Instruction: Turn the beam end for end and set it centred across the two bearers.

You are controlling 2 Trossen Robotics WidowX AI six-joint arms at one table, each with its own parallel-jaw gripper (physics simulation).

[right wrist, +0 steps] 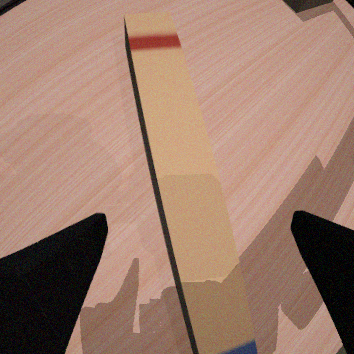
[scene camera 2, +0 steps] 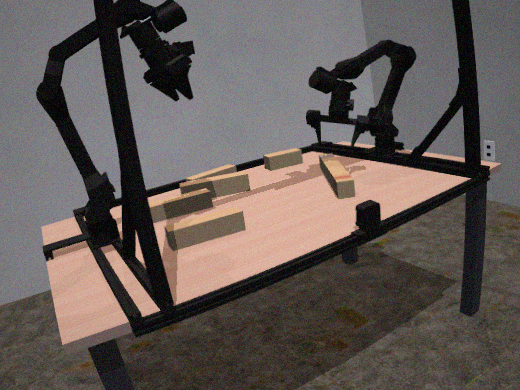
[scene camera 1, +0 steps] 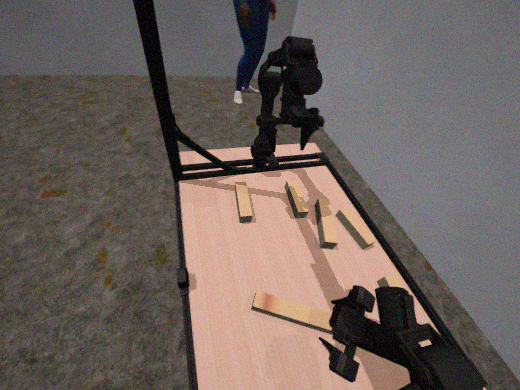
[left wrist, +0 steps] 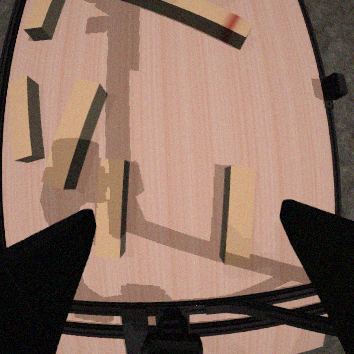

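Where they show: left gripper, fingertip midpoint: point(scene camera 2: 184, 99) point(scene camera 1: 288, 151) point(left wrist: 188, 214); right gripper, fingertip midpoint: point(right wrist: 201, 222) point(scene camera 2: 335, 147) point(scene camera 1: 326, 319); left arm's base at its link origin: point(scene camera 2: 104, 241) point(scene camera 1: 258, 163) point(left wrist: 172, 322); right arm's base at its link origin: point(scene camera 2: 385, 154).
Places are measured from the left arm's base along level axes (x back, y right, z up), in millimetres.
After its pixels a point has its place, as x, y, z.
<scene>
The beam point(scene camera 1: 292, 312) @[-630, 91, 25] point(scene camera 2: 336, 172) @[-608, 101, 25] point(left wrist: 210, 14) @[-602, 107, 25] point(right wrist: 187, 140) @[-631, 64, 25] lies flat on the table, its red stripe point(right wrist: 155, 42) @[-587, 147, 25] at the far end in the right wrist view and its blue stripe point(right wrist: 242, 348) @[-711, -77, 25] at the bottom edge. One bearer point(scene camera 1: 243, 200) @[-221, 129, 25] point(scene camera 2: 205, 230) @[-200, 148, 6] point(left wrist: 241, 210) @[-217, 129, 25] and a second bearer point(scene camera 1: 296, 199) @[-254, -83, 25] point(scene camera 2: 187, 202) @[-247, -72, 11] point(left wrist: 112, 220) @[-212, -89, 25] lie apart, roughly parallel, away from the beam. My left gripper point(scene camera 2: 183, 98) @[-253, 23, 279] point(left wrist: 188, 214) @[-253, 23, 279] is open and empty, high above the bearers' end. My right gripper point(scene camera 2: 336, 145) @[-674, 27, 72] point(right wrist: 201, 222) @[-674, 27, 72] is open above the beam, which shows between its fingers without being held.
Similar loose blocks lie along the wall side: one point(scene camera 1: 326, 225) @[-395, -145, 31] point(scene camera 2: 230, 185) @[-403, -126, 7] point(left wrist: 80, 125) @[-377, -140, 31] near the second bearer, one point(scene camera 1: 356, 227) @[-426, -266, 25] point(left wrist: 22, 120) @[-403, -269, 25] beside it, and one point(scene camera 2: 283, 159) @[-668, -244, 9] point(left wrist: 47, 15) @[-653, -246, 21] behind the beam. A black box point(scene camera 1: 183, 278) @[-469, 366, 36] point(scene camera 2: 368, 215) @[-446, 383, 16] point(left wrist: 335, 86) @[-449, 358, 28] sits on the frame rail.
</scene>
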